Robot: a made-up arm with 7 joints.
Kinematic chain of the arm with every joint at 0, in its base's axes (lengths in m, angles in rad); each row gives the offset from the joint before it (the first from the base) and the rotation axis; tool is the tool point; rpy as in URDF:
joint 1: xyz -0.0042 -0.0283 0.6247 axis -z
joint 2: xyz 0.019 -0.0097 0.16 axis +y
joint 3: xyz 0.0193 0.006 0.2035 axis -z
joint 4: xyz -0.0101 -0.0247 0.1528 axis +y
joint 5: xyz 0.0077 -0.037 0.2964 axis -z
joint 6: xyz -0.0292 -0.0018 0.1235 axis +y
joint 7: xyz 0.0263 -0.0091 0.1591 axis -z
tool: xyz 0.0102 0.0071 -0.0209 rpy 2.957 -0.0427 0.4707
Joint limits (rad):
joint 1: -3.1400..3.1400
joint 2: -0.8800..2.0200
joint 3: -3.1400..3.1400
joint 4: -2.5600..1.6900
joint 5: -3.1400..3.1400
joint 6: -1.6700..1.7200
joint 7: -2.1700..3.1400
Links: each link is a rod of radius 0.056 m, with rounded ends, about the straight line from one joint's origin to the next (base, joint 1, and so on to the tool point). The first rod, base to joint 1, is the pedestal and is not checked.
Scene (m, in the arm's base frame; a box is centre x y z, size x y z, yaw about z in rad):
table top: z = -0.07
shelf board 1: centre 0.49 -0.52 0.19 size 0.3 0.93 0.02 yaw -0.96
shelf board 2: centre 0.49 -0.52 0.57 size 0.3 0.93 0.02 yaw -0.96
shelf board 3: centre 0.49 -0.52 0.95 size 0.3 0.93 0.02 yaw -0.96
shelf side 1: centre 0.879 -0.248 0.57 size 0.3 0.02 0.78 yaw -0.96
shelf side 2: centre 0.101 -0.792 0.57 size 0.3 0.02 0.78 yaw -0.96
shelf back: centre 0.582 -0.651 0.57 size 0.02 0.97 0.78 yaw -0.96
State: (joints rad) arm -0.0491 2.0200 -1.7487 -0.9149 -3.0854 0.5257 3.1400
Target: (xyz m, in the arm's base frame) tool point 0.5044 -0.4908 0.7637
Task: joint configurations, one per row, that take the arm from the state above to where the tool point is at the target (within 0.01 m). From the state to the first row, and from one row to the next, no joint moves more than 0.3 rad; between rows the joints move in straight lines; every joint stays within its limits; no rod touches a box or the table.
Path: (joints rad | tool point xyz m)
1: -0.2395 1.9497 -1.9040 -1.1209 -3.1036 0.6904 3.1338 | 0.5178 -0.3794 0.3843
2: -0.4299 1.8794 -2.0593 -1.3270 -3.1218 0.8551 3.1276 | 0.4606 -0.2955 0.3801
3: -0.6203 1.8092 -2.2146 -1.5330 -3.1400 1.0198 3.1214 | 0.3852 -0.2059 0.3782
4: -0.6392 1.7946 -1.9566 -1.6644 -3.1112 1.0662 3.1140 | 0.3964 -0.2610 0.5071
5: -0.6581 1.7801 -1.6986 -1.7958 -3.0825 1.1125 3.1065 | 0.3860 -0.2819 0.6407
6: -0.6770 1.7655 -1.4407 -1.9271 -3.0537 1.1589 3.0991 | 0.3516 -0.2725 0.7637
7: -0.4942 1.7544 -1.4181 -1.7235 -3.0508 1.0108 3.1071 | 0.4114 -0.3431 0.7664
8: -0.3115 1.7433 -1.3956 -1.5199 -3.0479 0.8627 3.1151 | 0.4629 -0.4167 0.7666
9: -0.1287 1.7321 -1.3731 -1.3162 -3.0450 0.7146 3.1231 | 0.5044 -0.4908 0.7637

